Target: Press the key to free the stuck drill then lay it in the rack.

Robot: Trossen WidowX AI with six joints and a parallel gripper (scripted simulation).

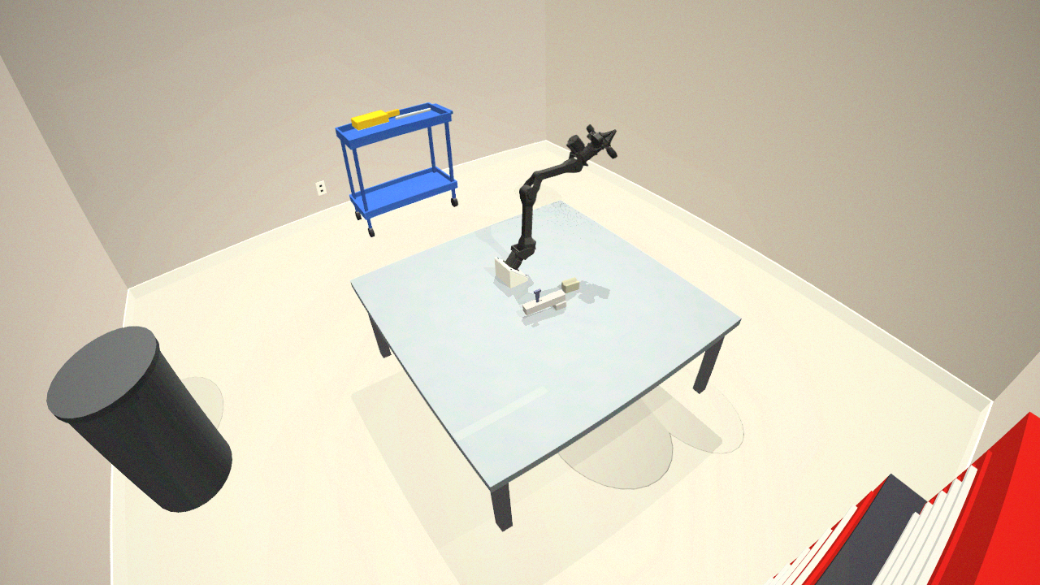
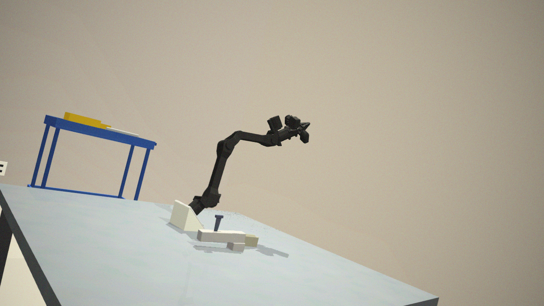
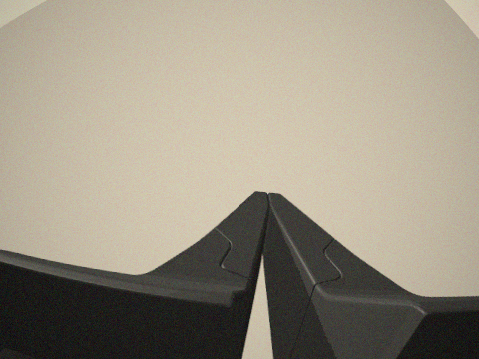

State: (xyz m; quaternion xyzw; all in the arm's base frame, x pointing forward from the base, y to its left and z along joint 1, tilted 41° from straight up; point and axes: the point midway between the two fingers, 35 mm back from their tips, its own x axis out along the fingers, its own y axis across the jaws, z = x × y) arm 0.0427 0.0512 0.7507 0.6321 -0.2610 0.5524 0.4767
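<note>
The dark blue key lies 24 cm ahead of my gripper tip, 60 cm to the right of it and 52 cm below it. From my gripper tip the other things lie so: drill: 25 cm ahead, 55 cm to the right, 56 cm below; then rack: 19 cm ahead, 39 cm to the right, 59 cm below.
</note>
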